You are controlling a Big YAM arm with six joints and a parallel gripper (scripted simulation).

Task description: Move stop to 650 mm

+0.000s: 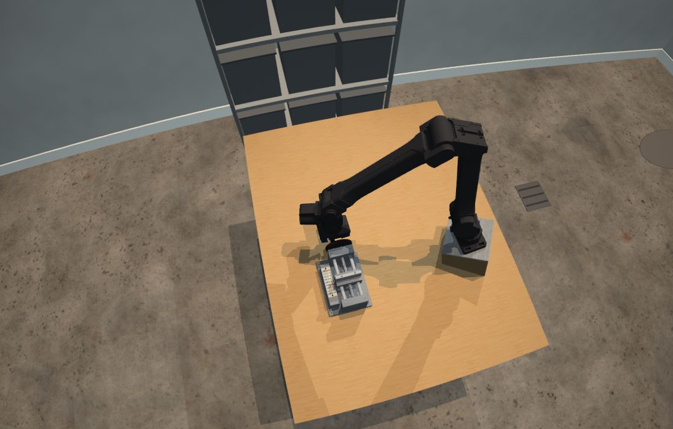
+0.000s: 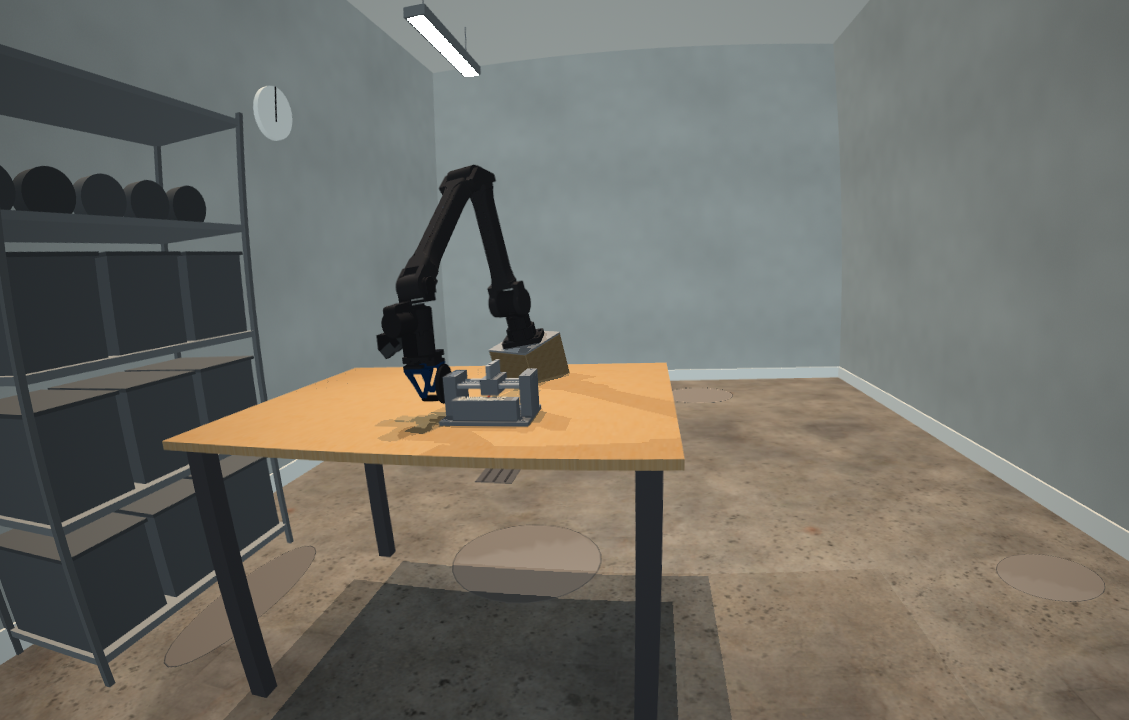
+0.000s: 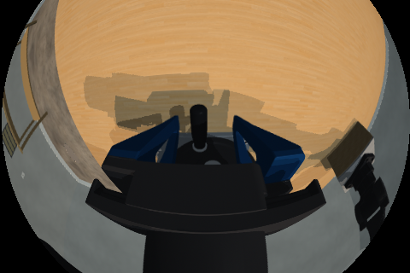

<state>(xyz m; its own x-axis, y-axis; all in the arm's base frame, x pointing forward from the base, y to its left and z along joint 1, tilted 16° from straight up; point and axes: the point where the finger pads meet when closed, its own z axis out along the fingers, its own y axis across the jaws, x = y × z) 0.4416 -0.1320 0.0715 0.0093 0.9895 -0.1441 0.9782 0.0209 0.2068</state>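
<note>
Right now my hand is 10 mm short of the handwheel handle, 10 mm to the right of it and 10 mm above it. From my hand the other things lie so: black handwheel: 20 mm to the left, 10 mm below; grey stop fixture: 10 mm ahead, 160 mm to the left, 30 mm above.
</note>
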